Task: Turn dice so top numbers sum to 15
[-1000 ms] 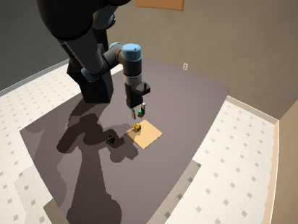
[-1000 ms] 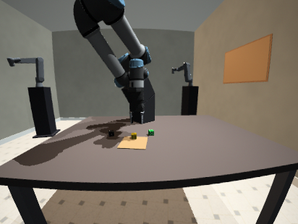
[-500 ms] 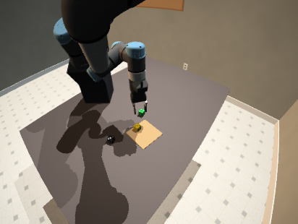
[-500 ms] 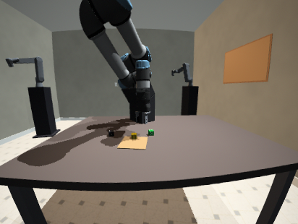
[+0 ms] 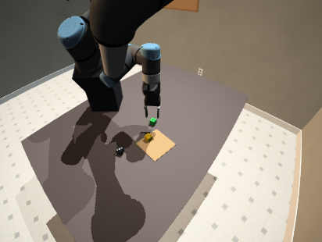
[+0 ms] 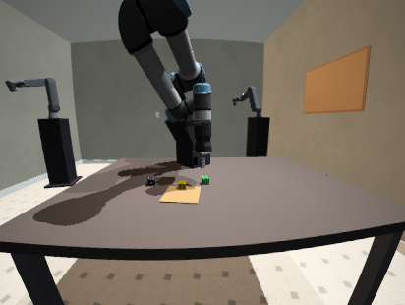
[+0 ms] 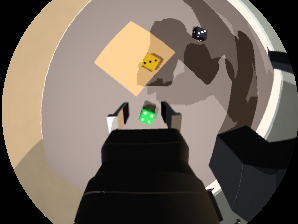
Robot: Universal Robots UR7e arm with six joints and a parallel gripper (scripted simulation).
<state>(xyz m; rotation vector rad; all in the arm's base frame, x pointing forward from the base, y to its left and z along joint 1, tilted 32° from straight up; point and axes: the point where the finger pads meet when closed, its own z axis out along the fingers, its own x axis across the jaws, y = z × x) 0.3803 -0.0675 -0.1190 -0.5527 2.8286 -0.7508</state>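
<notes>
My hand is 10 mm past the green die, 40 mm to the right of it and 90 mm above it. Also, from my hand: black die: 80 mm behind, 210 mm to the right, 90 mm below; yellow die: 20 mm ahead, 80 mm to the right, 90 mm below; tan mat: 60 mm ahead, 90 mm to the right, 110 mm below.
</notes>
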